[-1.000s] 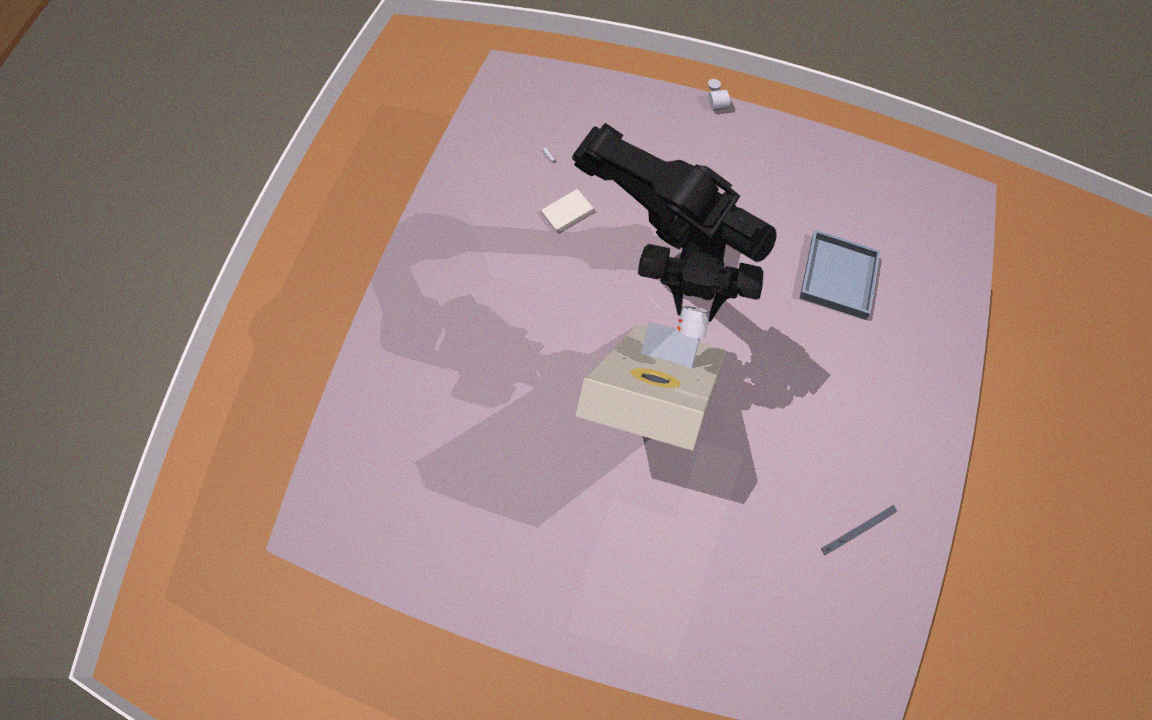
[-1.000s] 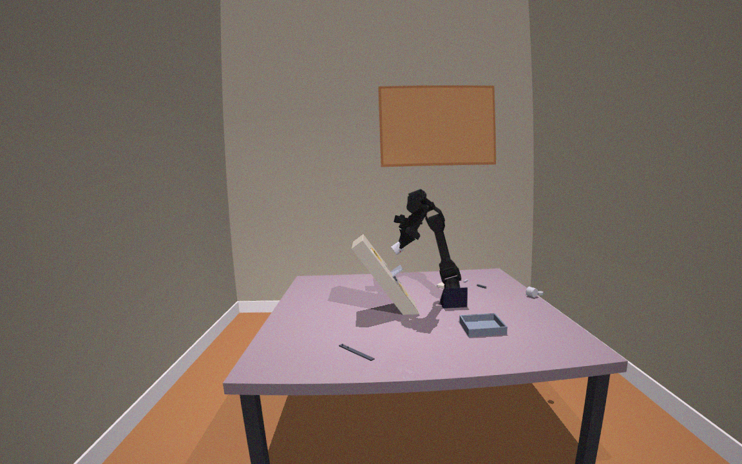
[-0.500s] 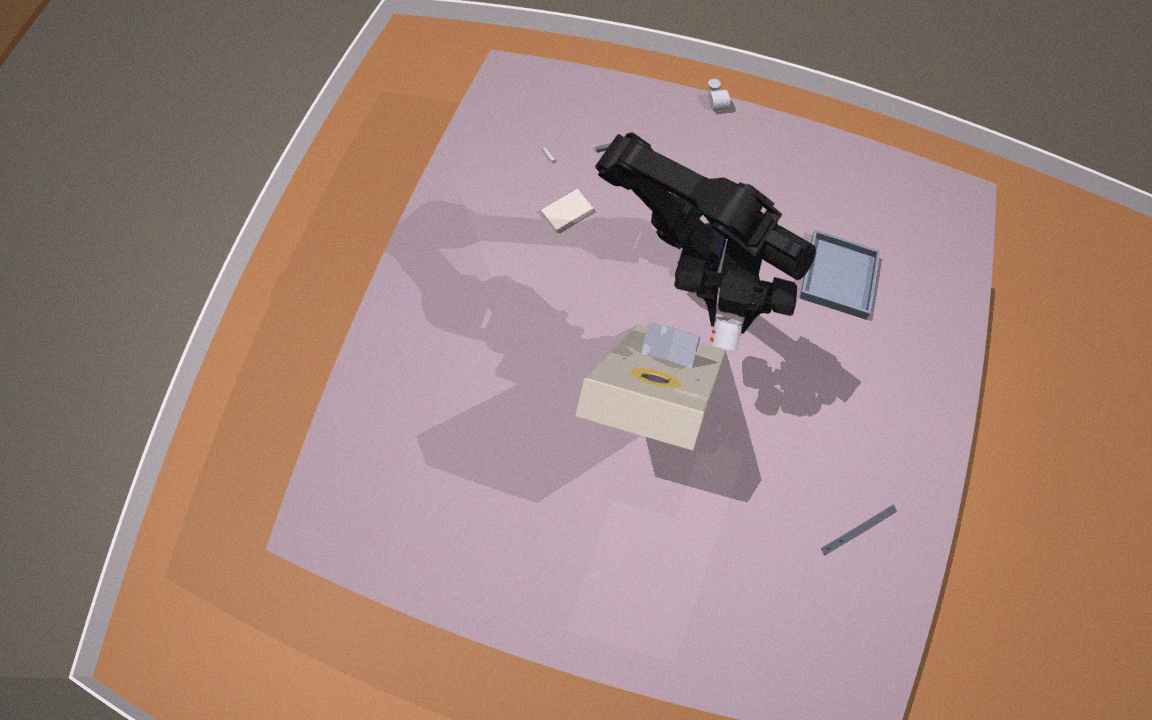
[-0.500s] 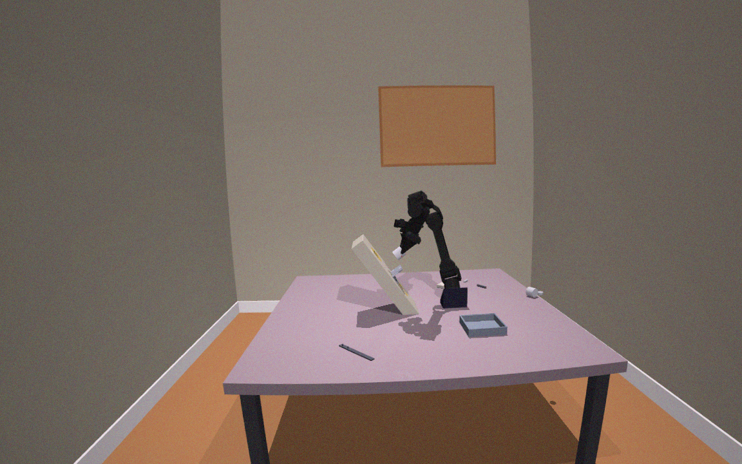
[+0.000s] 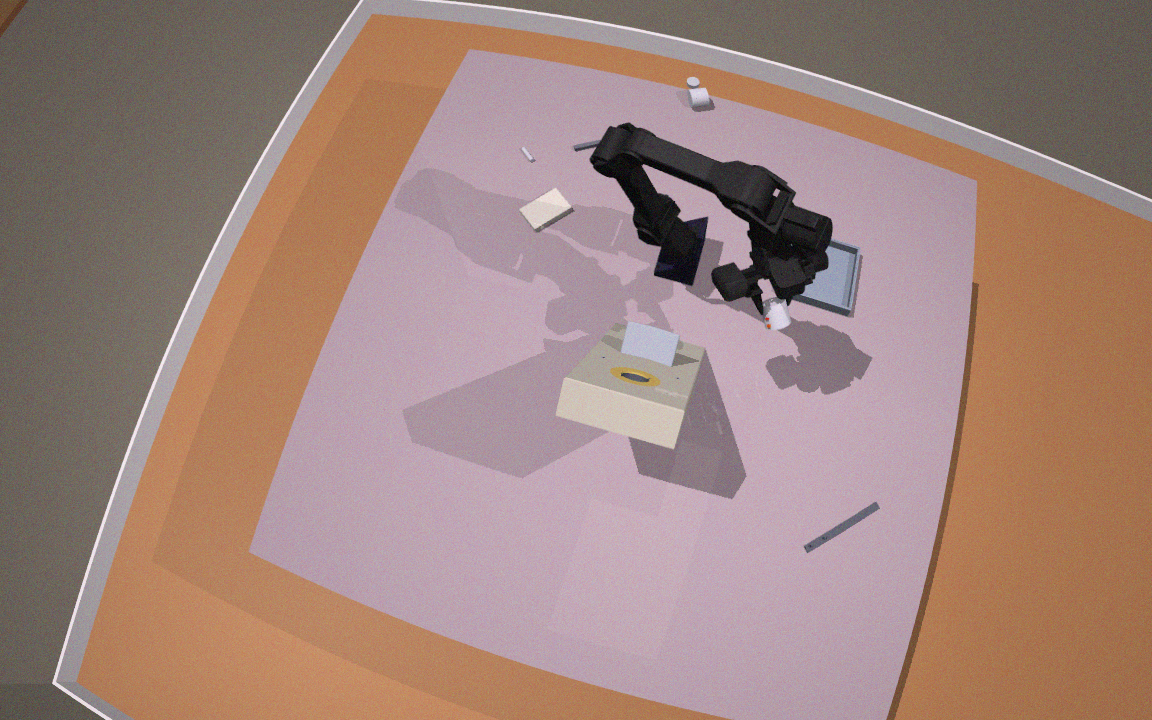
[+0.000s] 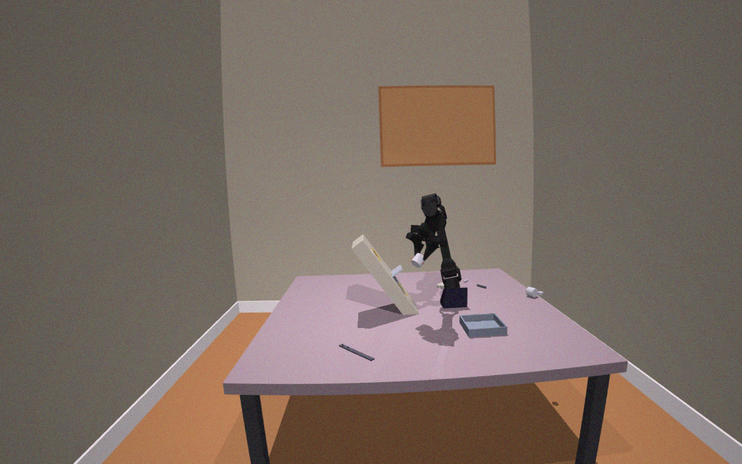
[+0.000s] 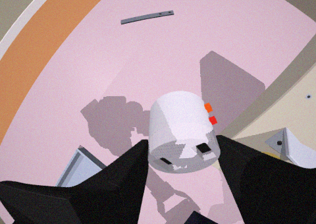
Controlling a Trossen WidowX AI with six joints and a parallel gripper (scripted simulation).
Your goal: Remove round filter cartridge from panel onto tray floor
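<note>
Right now my gripper tip is 26 cm above the grey tray, 23 cm past it and 12 cm to the right of it. Round my gripper tip: cream pad (46 cm to the right, 26 cm below, 26 cm behind); white round filter cartridge (right at my gripper tip); cream service panel (20 cm to the right, 12 cm ahead, 10 cm below).
</note>
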